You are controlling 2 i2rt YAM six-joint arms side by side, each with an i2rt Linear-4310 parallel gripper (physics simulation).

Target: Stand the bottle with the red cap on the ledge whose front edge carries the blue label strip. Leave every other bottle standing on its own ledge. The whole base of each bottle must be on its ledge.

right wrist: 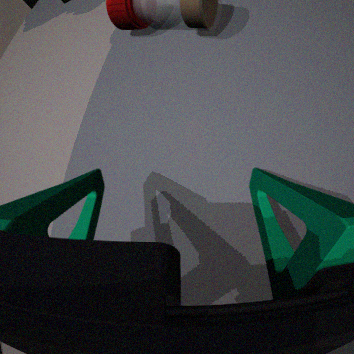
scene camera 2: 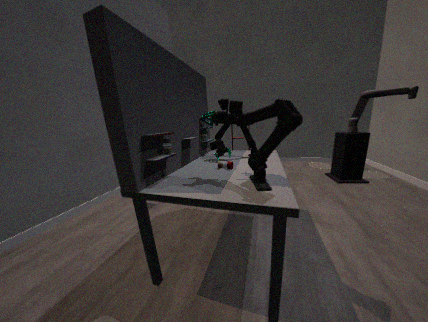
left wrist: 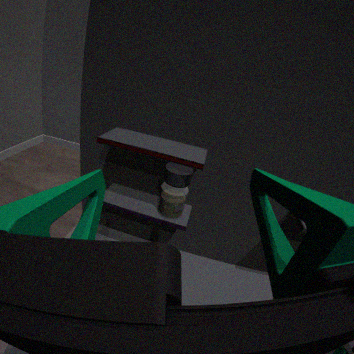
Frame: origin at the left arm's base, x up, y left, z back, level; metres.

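Where they show: left gripper, fingertip midpoint: (scene camera 2: 201, 117) (left wrist: 177, 177); right gripper, fingertip midpoint: (right wrist: 176, 176) (scene camera 2: 224, 159); left arm's base at its link origin: (scene camera 2: 259, 182).
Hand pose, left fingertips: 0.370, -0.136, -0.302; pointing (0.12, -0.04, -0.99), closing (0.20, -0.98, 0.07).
Each offset is from my left fingertips to the centre of the thing, as dx, dy, dz. Level surfaces: height alone.
The bottle with the red cap {-0.342, -0.159, +0.128} (scene camera 2: 224, 165) (right wrist: 160, 12) lies on its side on the table, with its red cap and tan base at opposite ends. My right gripper (scene camera 2: 223, 155) (right wrist: 176, 176) is open and empty above the table; the bottle lies beyond its fingertips, at the top of the right wrist view. My left gripper (scene camera 2: 207, 118) (left wrist: 177, 177) is open and empty, raised and facing the wall panel. A dark-capped bottle {-0.162, -0.043, -0.243} (scene camera 2: 167, 146) (left wrist: 172, 202) stands on a ledge {-0.221, +0.011, -0.265} (scene camera 2: 161, 157) (left wrist: 132, 199) with a dark purplish front edge. I cannot make out a blue strip.
A red-edged ledge {-0.081, +0.011, -0.265} (scene camera 2: 159, 134) (left wrist: 155, 145) is above the dark-capped bottle. More ledges, including a small ledge {-0.151, -0.374, -0.154} (scene camera 2: 189, 138), are farther along the wall panel (scene camera 2: 155, 85) (left wrist: 225, 90). The table {dx -0.370} (scene camera 2: 240, 194) (right wrist: 230, 110) extends below both arms. Another arm on a black pedestal (scene camera 2: 350, 156) stands at the right.
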